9 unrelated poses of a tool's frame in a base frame.
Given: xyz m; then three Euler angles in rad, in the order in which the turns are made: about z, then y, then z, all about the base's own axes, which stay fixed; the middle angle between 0 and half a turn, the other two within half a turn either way.
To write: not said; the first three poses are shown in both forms.
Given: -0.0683, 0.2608, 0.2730, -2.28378, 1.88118, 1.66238
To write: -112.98, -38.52, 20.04, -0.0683, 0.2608, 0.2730
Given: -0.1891, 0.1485, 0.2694, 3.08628, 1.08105, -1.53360
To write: 5.92, -61.78, 85.42, -0.1891, 0.1485, 0.2694
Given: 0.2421, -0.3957, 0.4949, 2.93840, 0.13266, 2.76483
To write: 1.54, -7.44, -33.33, 0.2421, -0.3957, 0.4949
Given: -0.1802, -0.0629, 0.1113, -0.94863, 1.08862, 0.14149
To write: -57.22, 31.09, -63.50, -0.1802, -0.0629, 0.1113
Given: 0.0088, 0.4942, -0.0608, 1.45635, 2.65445, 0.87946
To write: 152.24, 3.06, 146.19, 0.0088, 0.4942, -0.0608
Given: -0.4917, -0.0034, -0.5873, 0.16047, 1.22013, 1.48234
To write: 23.60, 67.98, 110.16, -0.4917, -0.0034, -0.5873
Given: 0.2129, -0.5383, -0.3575, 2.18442, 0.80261, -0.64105
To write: 40.24, -24.46, 79.35, 0.2129, -0.5383, -0.3575
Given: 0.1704, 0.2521, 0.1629, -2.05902, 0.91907, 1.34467
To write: -49.18, -21.90, -30.81, 0.1704, 0.2521, 0.1629
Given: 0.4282, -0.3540, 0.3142, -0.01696, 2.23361, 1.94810
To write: -178.76, 52.01, -66.80, 0.4282, -0.3540, 0.3142
